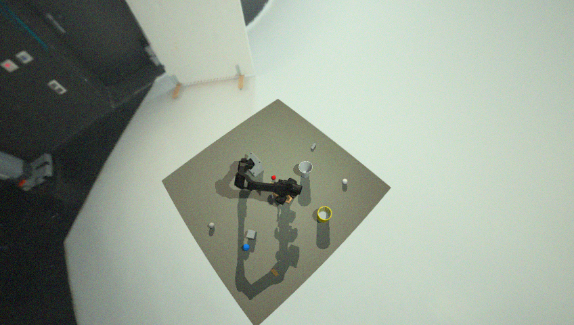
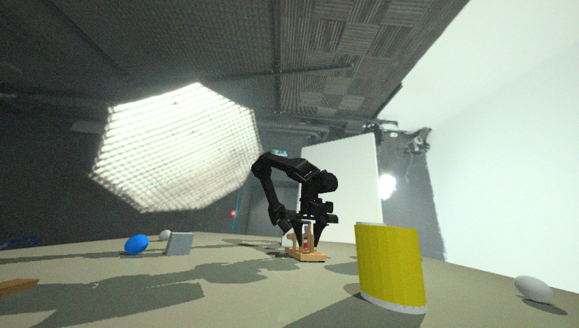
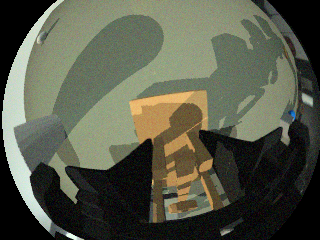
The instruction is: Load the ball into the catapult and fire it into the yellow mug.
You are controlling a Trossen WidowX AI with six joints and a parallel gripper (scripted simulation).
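Right now my gripper tip is 180 mm past the red ball and 20 mm above it. Round my gripper tip: grey mug 210 mm to the left, 60 mm behind; yellow mug 270 mm ahead, 110 mm to the left; wooden catapult 60 mm behind, 20 mm to the right, 20 mm above.
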